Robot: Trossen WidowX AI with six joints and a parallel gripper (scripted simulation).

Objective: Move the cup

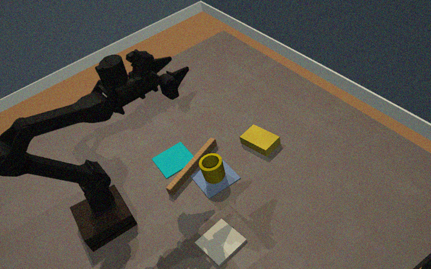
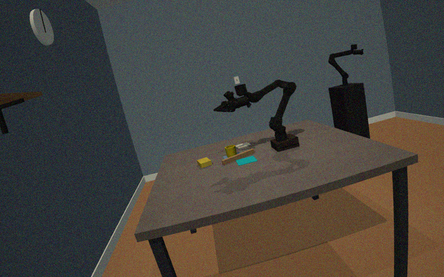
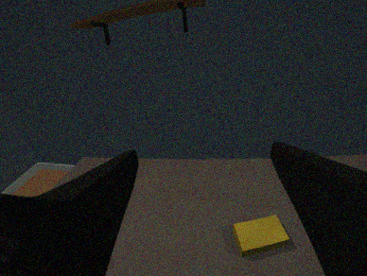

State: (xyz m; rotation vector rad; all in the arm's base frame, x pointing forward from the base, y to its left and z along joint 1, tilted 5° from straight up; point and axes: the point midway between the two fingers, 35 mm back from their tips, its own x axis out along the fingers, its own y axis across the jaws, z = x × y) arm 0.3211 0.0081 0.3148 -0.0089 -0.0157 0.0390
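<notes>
Now: gripper tip 310 mm above the yellow cup, 130 mm to the left of it and 60 mm past it. Round my gripper tip: light blue pad (350 mm below, 130 mm to the right, 60 mm behind); yellow block (330 mm below, 130 mm ahead, 120 mm to the right); wooden bar (340 mm below, 90 mm behind, 40 mm to the right).
</notes>
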